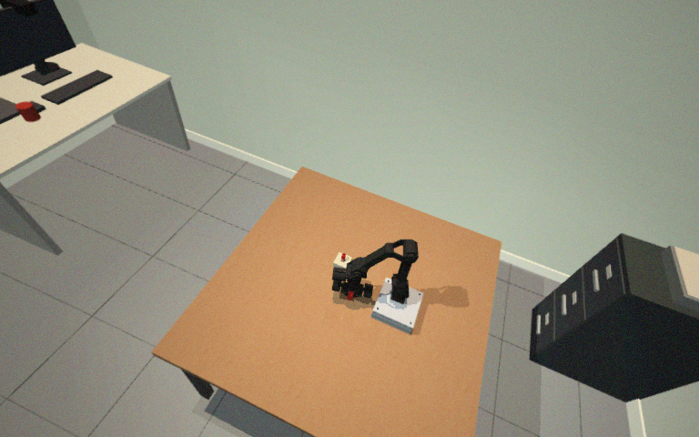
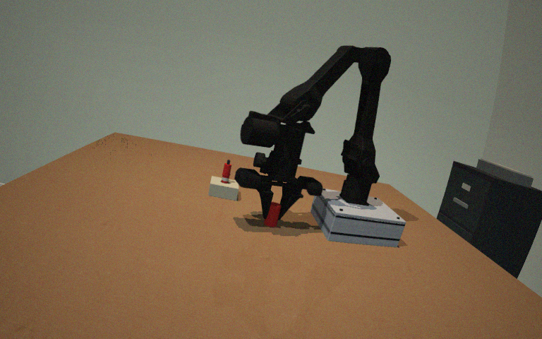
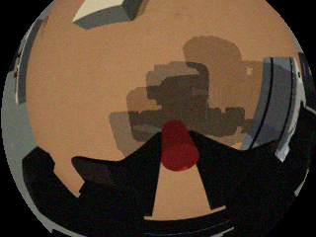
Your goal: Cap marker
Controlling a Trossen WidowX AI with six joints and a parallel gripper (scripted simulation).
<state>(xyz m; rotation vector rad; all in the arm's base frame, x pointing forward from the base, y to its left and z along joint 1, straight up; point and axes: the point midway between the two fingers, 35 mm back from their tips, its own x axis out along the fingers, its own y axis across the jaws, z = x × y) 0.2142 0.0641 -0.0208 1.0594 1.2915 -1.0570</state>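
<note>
The holder block lies 160 mm to the right of my gripper tip and 100 mm ahead of it. The rest, counted from my gripper tip: red cap 10 mm above.
</note>
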